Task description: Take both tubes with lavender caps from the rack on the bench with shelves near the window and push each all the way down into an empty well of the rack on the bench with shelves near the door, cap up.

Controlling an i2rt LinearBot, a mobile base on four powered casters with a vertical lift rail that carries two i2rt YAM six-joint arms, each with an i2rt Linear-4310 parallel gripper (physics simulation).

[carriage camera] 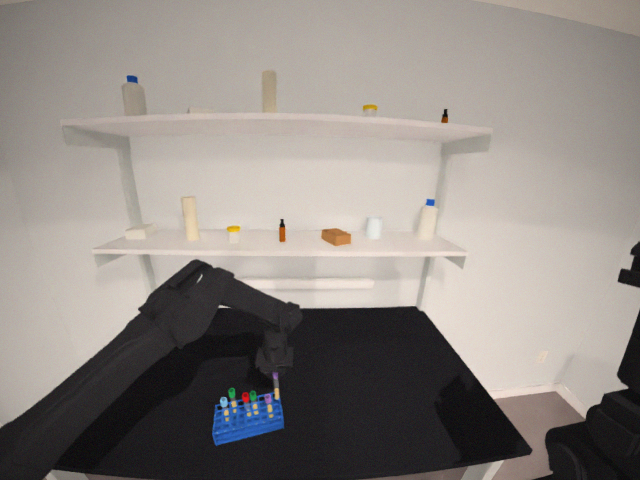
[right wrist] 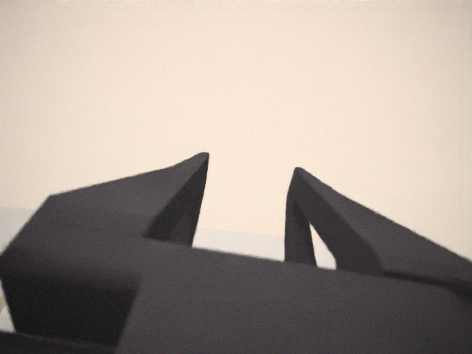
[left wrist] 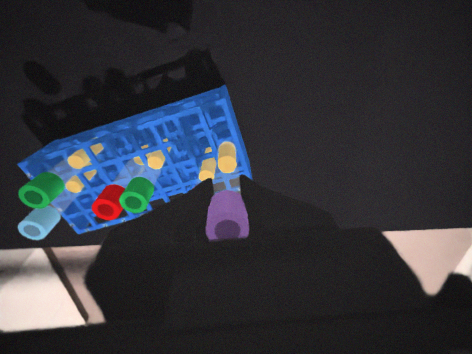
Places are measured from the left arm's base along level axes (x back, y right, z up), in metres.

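Where they show: left gripper, between the fingertips: (carriage camera: 276, 380) (left wrist: 226, 186); right gripper, between the fingertips: (right wrist: 249, 174).
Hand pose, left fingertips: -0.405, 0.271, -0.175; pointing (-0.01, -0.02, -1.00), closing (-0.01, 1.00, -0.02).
Observation:
After its pixels a point has its place, as x, y, z.
A blue rack (carriage camera: 248, 432) {-0.323, 0.191, -0.290} (left wrist: 239, 131) {-0.390, 0.282, -0.303} stands on the black bench top. My left gripper (carriage camera: 274, 369) {-0.405, 0.271, -0.175} (left wrist: 226, 186) {-0.405, 0.271, -0.175} points down and is shut on a lavender-capped tube (carriage camera: 276, 384) {-0.395, 0.272, -0.181} (left wrist: 227, 215) {-0.414, 0.272, -0.139}, gripped just under its cap. This tube is upright, cap up, with its lower end at the rack's back right corner in the carriage view; how deep it sits is unclear. Another lavender-capped tube (carriage camera: 268, 398) {-0.364, 0.251, -0.200} stands in the rack close beside it; its cap is hidden by the finger in the left wrist view. My right gripper (right wrist: 249, 174) {-0.040, 0.707, 0.435} is open and empty, away from the bench.
Light blue (carriage camera: 223, 401) {-0.356, 0.124, -0.199} (left wrist: 39, 223) {-0.368, 0.129, -0.201}, green (carriage camera: 231, 393) {-0.383, 0.139, -0.201} (left wrist: 41, 190) {-0.396, 0.145, -0.200}, red (carriage camera: 245, 396) {-0.372, 0.183, -0.201} (left wrist: 108, 202) {-0.383, 0.186, -0.200} and second green (carriage camera: 252, 395) {-0.374, 0.203, -0.199} (left wrist: 137, 194) {-0.388, 0.207, -0.200} capped tubes stand in the rack. Two shelves with bottles and boxes hang above the bench (carriage camera: 372, 392) {-0.450, 0.597, -0.319}.

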